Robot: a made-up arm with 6 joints. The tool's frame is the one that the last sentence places. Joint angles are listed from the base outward.
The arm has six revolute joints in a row. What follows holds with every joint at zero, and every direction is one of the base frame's. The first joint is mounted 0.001 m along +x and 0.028 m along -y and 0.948 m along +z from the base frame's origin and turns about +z. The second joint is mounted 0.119 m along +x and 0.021 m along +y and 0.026 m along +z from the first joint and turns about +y. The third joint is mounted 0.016 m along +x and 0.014 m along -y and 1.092 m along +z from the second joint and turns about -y. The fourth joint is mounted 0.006 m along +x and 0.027 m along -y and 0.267 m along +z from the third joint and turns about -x. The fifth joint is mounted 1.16 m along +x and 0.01 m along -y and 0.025 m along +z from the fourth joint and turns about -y. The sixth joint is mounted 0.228 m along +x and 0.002 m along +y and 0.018 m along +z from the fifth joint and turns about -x. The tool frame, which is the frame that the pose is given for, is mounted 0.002 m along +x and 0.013 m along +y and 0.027 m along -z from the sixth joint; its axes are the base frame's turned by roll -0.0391, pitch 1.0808 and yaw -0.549 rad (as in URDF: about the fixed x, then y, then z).
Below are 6 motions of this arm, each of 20 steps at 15 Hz.
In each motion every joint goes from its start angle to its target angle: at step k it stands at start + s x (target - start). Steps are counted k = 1, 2, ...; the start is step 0. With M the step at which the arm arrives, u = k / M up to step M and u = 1 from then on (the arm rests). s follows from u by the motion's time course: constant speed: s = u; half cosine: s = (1 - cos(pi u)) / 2; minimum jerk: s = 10 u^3 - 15 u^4 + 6 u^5.
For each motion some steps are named. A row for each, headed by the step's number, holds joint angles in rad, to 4 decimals.
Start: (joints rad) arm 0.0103 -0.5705 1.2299 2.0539 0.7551 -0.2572
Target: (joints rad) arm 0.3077 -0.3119 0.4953 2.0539 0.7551 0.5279
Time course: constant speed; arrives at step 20
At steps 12, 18, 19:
12: 0.1887 -0.4153 0.7891 2.0539 0.7551 0.2139
18: 0.2780 -0.3378 0.5688 2.0539 0.7551 0.4494
19: 0.2928 -0.3248 0.5320 2.0539 0.7551 0.4886

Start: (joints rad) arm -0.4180 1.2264 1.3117 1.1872 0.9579 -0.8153
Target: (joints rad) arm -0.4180 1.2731 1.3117 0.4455 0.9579 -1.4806
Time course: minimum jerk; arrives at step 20
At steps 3, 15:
3: -0.4180 1.2276 1.3117 1.1675 0.9579 -0.8330
15: -0.4180 1.2683 1.3117 0.5223 0.9579 -1.4117

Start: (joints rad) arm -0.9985 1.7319 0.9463 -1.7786 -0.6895 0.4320
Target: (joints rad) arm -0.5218 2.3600 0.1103 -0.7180 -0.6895 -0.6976
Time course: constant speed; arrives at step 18
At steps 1, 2, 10, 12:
1: -0.9720 1.7668 0.8999 -1.7197 -0.6895 0.3692
2: -0.9455 1.8017 0.8534 -1.6608 -0.6895 0.3065
10: -0.7337 2.0808 0.4819 -1.1894 -0.6895 -0.1956
12: -0.6807 2.1506 0.3890 -1.0715 -0.6895 -0.3211

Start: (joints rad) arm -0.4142 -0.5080 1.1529 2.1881 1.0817 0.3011
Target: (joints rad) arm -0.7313 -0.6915 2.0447 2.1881 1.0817 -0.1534
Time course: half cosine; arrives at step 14
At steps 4, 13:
4: -0.4739 -0.5425 1.3208 2.1881 1.0817 0.2155
13: -0.7273 -0.6892 2.0335 2.1881 1.0817 -0.1477

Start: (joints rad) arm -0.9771 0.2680 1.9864 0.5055 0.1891 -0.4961
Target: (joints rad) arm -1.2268 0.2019 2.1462 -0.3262 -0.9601 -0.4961
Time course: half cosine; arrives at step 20
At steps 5, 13, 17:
5: -1.0137 0.2583 2.0098 0.3837 0.0208 -0.4961
13: -1.1586 0.2199 2.1026 -0.0991 -0.6464 -0.4961
17: -1.2132 0.2055 2.1375 -0.2809 -0.8975 -0.4961

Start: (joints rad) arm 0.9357 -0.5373 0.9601 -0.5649 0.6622 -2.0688
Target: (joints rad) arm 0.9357 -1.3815 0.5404 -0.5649 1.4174 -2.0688
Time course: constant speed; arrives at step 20
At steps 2, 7, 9, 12, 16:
2: 0.9357 -0.6217 0.9181 -0.5649 0.7377 -2.0688
7: 0.9357 -0.8328 0.8132 -0.5649 0.9265 -2.0688
9: 0.9357 -0.9172 0.7712 -0.5649 1.0020 -2.0688
12: 0.9357 -1.0438 0.7083 -0.5649 1.1153 -2.0688
16: 0.9357 -1.2127 0.6243 -0.5649 1.2664 -2.0688

